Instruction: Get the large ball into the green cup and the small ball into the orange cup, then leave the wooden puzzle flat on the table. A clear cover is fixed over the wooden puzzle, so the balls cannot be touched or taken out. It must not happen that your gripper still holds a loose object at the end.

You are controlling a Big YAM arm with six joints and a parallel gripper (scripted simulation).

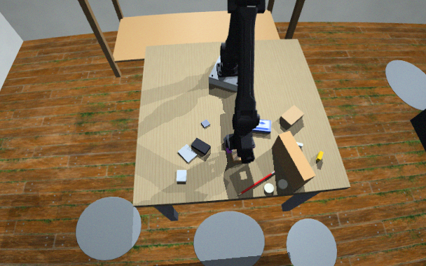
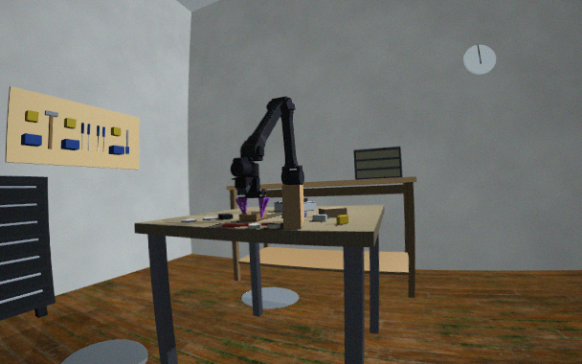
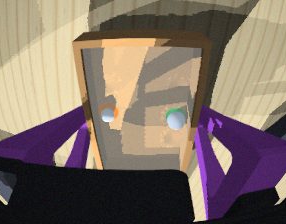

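Right now the wooden puzzle is 10 mm below my hand. Also, from my hand: tall wooden block (200 mm to the left, 100 mm ahead, 40 mm above); yellow block (350 mm to the left, 80 mm ahead, 10 mm below); black box (150 mm to the right, 40 mm behind, 10 mm below).
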